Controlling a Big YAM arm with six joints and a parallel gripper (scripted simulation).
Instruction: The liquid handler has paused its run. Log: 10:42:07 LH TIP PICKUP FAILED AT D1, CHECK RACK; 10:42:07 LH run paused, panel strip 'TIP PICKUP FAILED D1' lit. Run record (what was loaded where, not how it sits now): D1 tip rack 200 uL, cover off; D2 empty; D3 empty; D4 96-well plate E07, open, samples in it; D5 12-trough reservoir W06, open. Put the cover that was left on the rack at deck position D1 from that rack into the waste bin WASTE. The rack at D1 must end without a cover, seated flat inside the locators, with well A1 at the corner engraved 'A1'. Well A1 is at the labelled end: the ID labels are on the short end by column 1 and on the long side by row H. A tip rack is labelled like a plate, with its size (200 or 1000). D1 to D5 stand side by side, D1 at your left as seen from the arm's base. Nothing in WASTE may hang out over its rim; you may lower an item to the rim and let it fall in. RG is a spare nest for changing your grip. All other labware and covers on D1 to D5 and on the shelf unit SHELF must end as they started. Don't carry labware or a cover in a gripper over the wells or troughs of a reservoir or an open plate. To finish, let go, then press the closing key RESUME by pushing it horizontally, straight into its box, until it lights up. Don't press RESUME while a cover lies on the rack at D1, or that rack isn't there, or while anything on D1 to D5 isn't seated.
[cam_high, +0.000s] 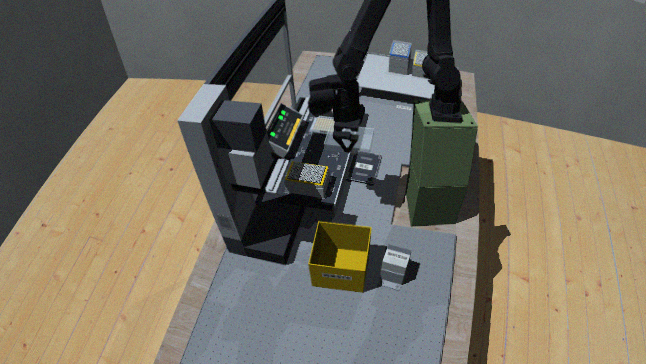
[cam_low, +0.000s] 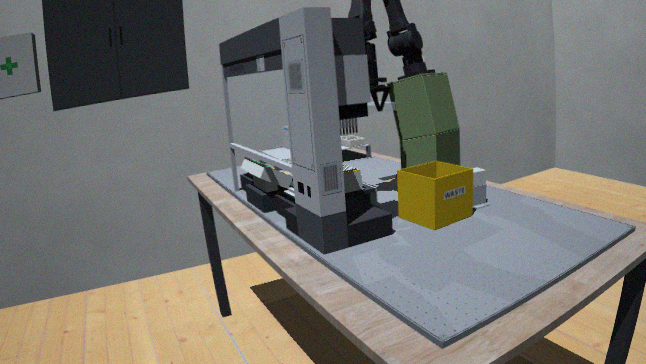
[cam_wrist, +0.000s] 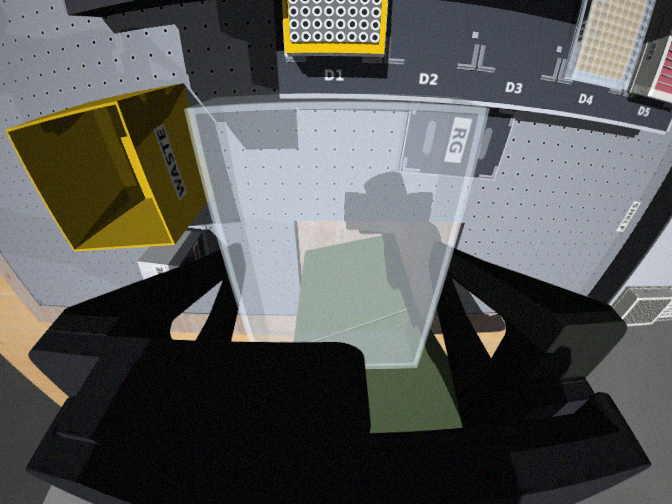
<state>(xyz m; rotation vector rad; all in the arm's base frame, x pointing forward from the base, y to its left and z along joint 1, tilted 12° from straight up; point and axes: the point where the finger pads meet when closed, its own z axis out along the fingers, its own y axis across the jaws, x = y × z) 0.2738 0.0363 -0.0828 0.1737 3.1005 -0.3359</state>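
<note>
Now: hand 1 cm short of the yellow waste bin, 26 cm to the right of it and 25 cm above it. Round my hand: clear cover (1 cm above); then yellow tip rack (15 cm ahead, 1 cm to the right, 19 cm below); then head (24 cm ahead, 18 cm to the left, 10 cm above).
</note>
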